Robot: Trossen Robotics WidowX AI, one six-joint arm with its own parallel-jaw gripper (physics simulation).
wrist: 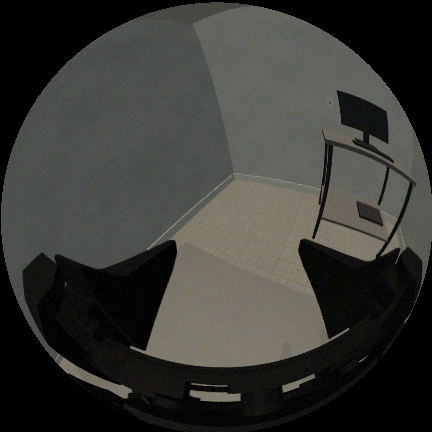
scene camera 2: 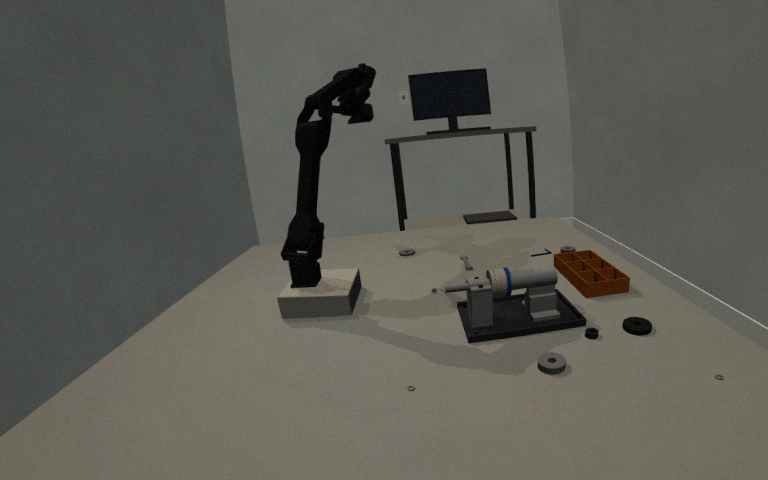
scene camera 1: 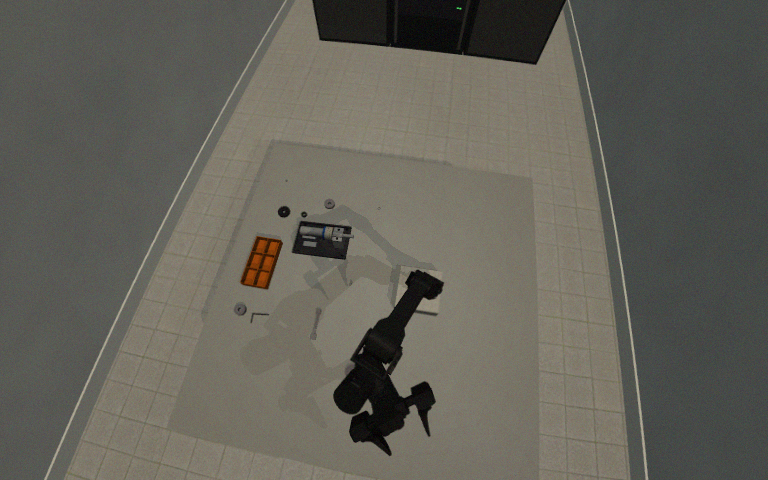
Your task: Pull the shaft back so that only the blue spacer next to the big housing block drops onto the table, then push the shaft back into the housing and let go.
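Places are measured from the arm's base along level axes (x ahead, y left, z up), in centimetres.
Where they show: gripper, fingertip midpoint: (wrist: 240, 246) (scene camera 2: 336, 121) (scene camera 1: 410, 445); arm's base at its link origin: (scene camera 2: 306, 282).
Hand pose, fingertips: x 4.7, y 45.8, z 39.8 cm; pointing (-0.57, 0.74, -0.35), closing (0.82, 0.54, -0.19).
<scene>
Each offset is from my fingertips to the centre of the thing. "pt": to the spot under its first point.
The fixture stands on a dark base plate (scene camera 1: 334, 253) (scene camera 2: 509, 323). The big housing block with its grey cylinder (scene camera 1: 309, 231) (scene camera 2: 535, 277) is at one end and a smaller grey support block (scene camera 1: 338, 230) (scene camera 2: 480, 305) at the other. The blue spacer {dx +39.3, dy -62.5, dz -37.5 cm} (scene camera 1: 323, 232) (scene camera 2: 507, 281) sits against the housing, with cream spacers {dx +37.3, dy -62.5, dz -37.5 cm} (scene camera 1: 328, 233) (scene camera 2: 497, 283) beside it towards the support. The thin grey shaft {pt dx +29.5, dy -62.2, dz -36.9 cm} (scene camera 1: 348, 236) (scene camera 2: 454, 288) sticks out past the support. My gripper (scene camera 1: 408, 444) (wrist: 240, 246) is open and empty, raised high and far from the fixture; its fingertips are unclear in scene view 2.
An orange divided tray {dx +64.4, dy -48.2, dz -43.7 cm} (scene camera 1: 262, 262) (scene camera 2: 608, 288) stands near the fixture's housing end. Grey rings {dx +42.7, dy -80.4, dz -44.8 cm} (scene camera 1: 329, 203) (scene camera 2: 551, 363), a black ring {dx +62.5, dy -73.5, dz -44.9 cm} (scene camera 1: 284, 211) (scene camera 2: 637, 326), a wrench {dx +36.4, dy -27.3, dz -45.1 cm} (scene camera 1: 316, 322) and a hex key {dx +58.9, dy -25.8, dz -45.2 cm} (scene camera 1: 259, 314) lie about. My arm stands on a pale block (scene camera 2: 317, 305).
</scene>
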